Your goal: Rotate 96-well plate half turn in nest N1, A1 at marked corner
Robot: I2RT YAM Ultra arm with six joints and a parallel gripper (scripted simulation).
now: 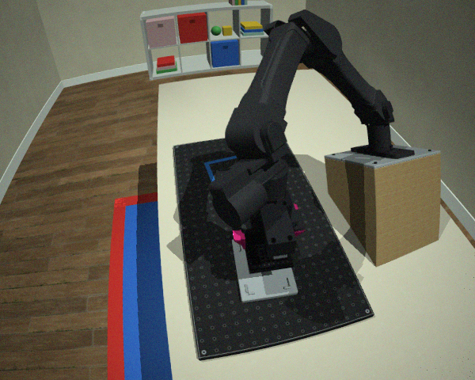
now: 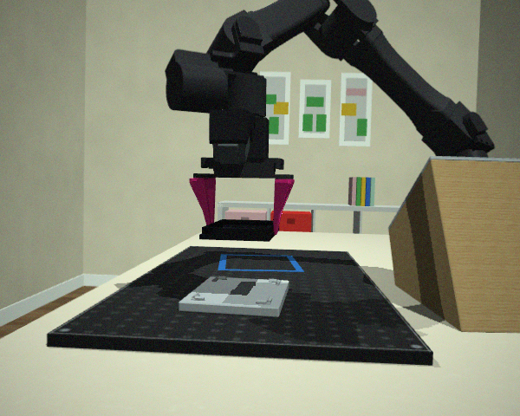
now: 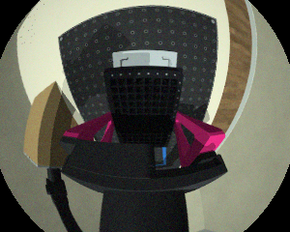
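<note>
Right now the black 96-well plate is right at my hand. Also, from my hand: grey plate nest N1 (9 cm below).
</note>
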